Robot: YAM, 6 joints.
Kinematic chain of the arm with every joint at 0, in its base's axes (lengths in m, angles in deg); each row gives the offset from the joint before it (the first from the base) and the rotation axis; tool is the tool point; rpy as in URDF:
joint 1: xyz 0 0 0.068 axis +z
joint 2: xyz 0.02 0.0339 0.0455 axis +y
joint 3: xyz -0.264 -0.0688 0 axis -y
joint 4: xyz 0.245 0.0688 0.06 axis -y
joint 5: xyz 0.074 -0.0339 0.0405 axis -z
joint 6: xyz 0.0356 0 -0.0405 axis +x
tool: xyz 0 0 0 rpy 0 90 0
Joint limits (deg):
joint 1: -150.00..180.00
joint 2: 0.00..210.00
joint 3: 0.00..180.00
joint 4: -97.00..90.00
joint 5: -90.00..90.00
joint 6: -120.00..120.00
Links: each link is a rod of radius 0.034 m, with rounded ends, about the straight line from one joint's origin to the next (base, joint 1, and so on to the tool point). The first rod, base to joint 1, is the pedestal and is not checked.
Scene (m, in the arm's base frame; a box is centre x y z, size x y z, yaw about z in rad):
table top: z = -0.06
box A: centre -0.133 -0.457 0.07 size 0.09 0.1 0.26 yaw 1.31
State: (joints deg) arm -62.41 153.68 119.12 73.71 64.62 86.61
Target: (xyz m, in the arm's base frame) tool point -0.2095 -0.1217 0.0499
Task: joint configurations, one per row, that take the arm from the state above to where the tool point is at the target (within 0.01 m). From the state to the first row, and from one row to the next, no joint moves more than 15 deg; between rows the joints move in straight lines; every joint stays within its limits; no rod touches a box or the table.
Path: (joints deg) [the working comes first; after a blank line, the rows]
Joints at the target: -141.46 123.29 20.27 78.89 82.94 86.61
Straight joint move there: touches box A.

1: -75.12 141.71 110.64 75.69 62.61 83.41
2: -87.82 129.74 102.17 77.67 60.60 80.21
3: -100.53 117.78 93.69 79.65 58.59 77.02
4: -113.23 105.81 85.22 81.63 56.58 73.82
5: -125.94 93.84 76.74 83.61 54.57 70.62
6: -129.82 101.20 62.62 82.43 61.66 74.62
7: -133.70 108.57 48.51 81.25 68.75 78.62
8: -137.58 115.93 34.39 80.07 75.85 82.61
9: -141.46 123.29 20.27 78.89 82.94 86.61

